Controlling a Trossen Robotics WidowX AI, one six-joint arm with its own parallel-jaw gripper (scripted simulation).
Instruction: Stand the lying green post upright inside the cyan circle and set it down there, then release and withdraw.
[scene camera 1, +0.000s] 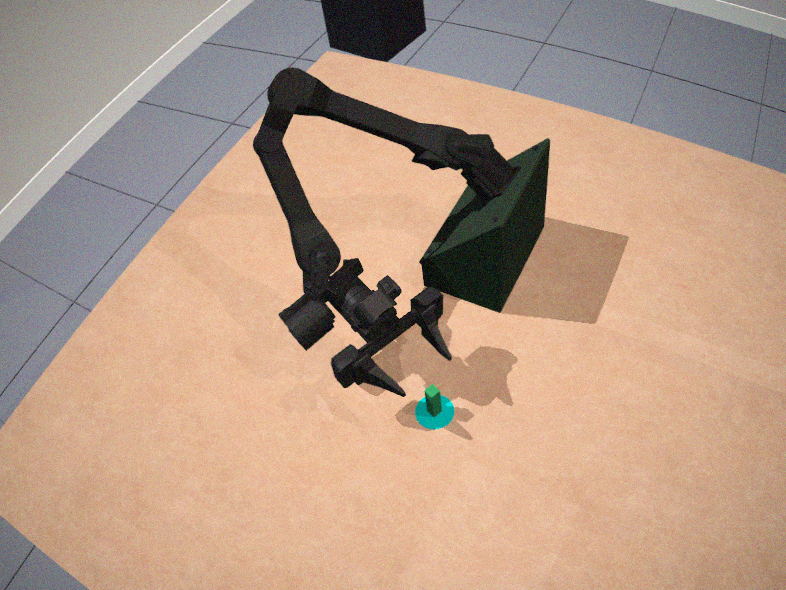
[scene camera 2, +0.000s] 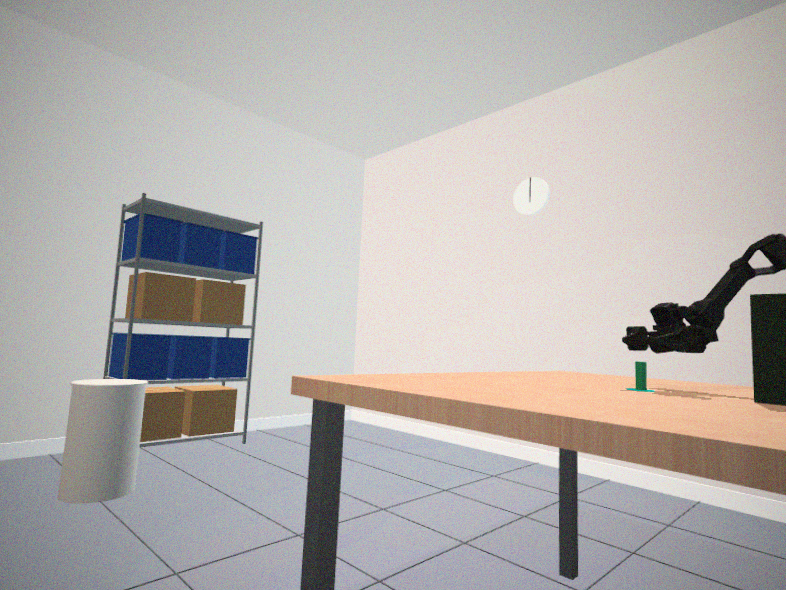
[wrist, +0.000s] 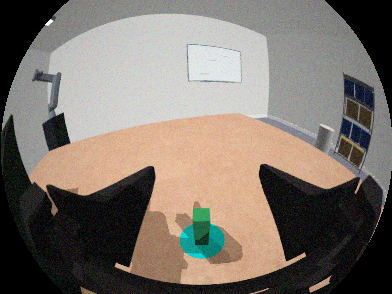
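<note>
Gripper state: my gripper (scene camera 1: 428, 377) (scene camera 2: 637, 340) (wrist: 208, 171) is open and holds nothing.
</note>
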